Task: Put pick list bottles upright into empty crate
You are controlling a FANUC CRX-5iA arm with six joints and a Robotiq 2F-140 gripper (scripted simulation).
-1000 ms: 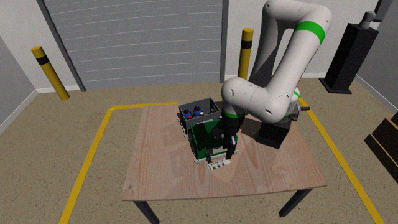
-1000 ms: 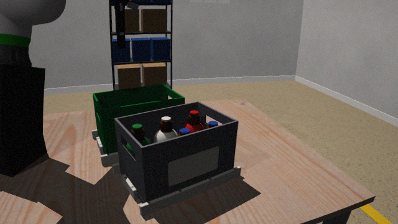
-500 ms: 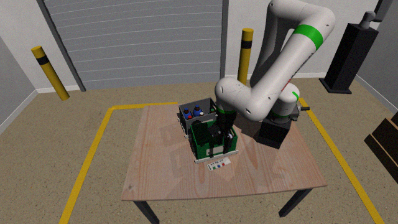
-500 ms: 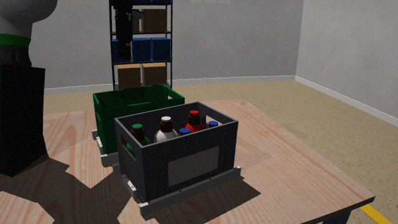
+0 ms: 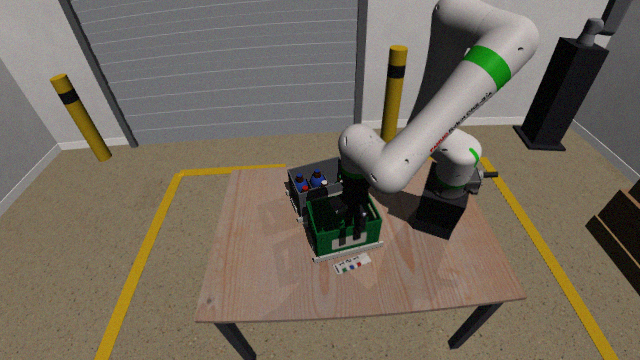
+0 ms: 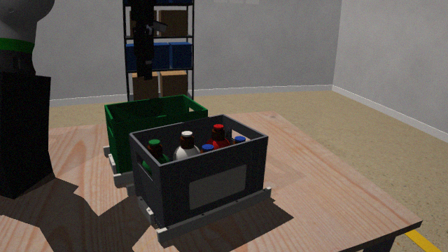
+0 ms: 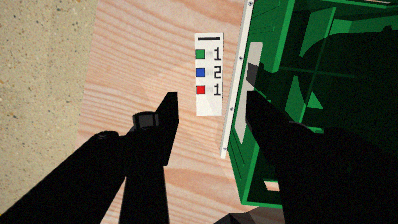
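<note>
The green-label bottle is 50 mm ahead of my hand, 380 mm to the right of it and 180 mm below it. The rest, counted from my hand: white-label bottle: 130 mm ahead, 330 mm to the right, 180 mm below; then pick list: 10 mm behind, 10 mm to the right, 260 mm below; then green crate: 40 mm ahead, 150 mm to the right, 180 mm below.
</note>
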